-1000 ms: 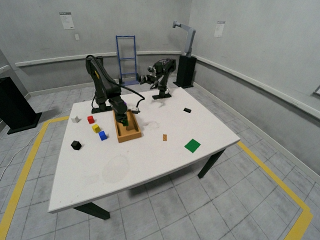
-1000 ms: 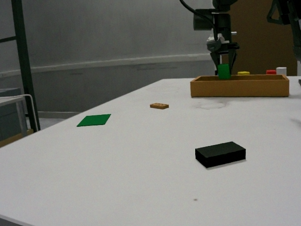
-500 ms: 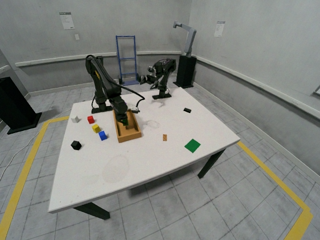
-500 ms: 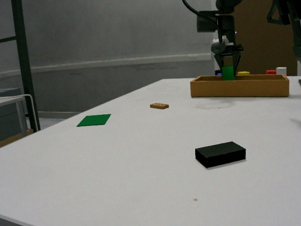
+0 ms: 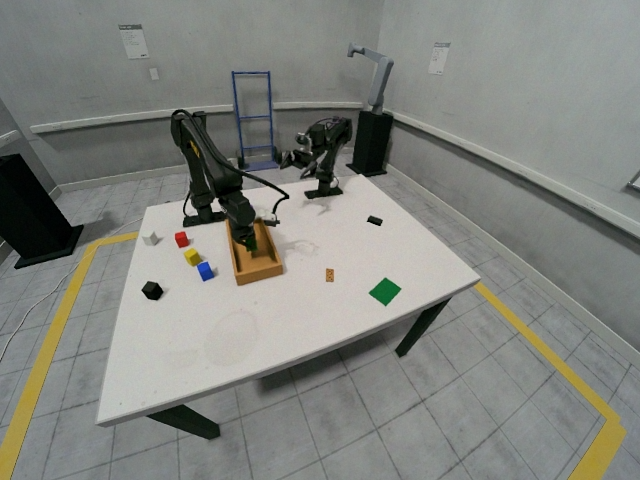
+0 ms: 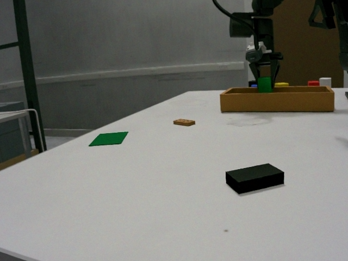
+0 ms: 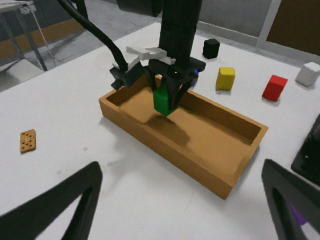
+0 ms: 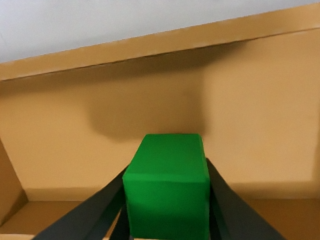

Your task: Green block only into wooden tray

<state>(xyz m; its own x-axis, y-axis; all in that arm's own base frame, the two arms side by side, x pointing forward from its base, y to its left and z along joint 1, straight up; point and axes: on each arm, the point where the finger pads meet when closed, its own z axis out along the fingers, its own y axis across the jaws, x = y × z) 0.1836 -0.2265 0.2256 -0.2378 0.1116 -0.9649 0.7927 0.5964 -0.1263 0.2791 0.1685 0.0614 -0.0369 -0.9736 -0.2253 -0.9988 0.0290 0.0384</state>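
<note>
Right now the green block is right at my right hand. Round my right hand: wooden tray (30 mm behind, 50 mm below); then blue block (30 mm ahead, 170 mm to the right, 40 mm below); then yellow block (60 mm behind, 200 mm to the right, 40 mm below).
</note>
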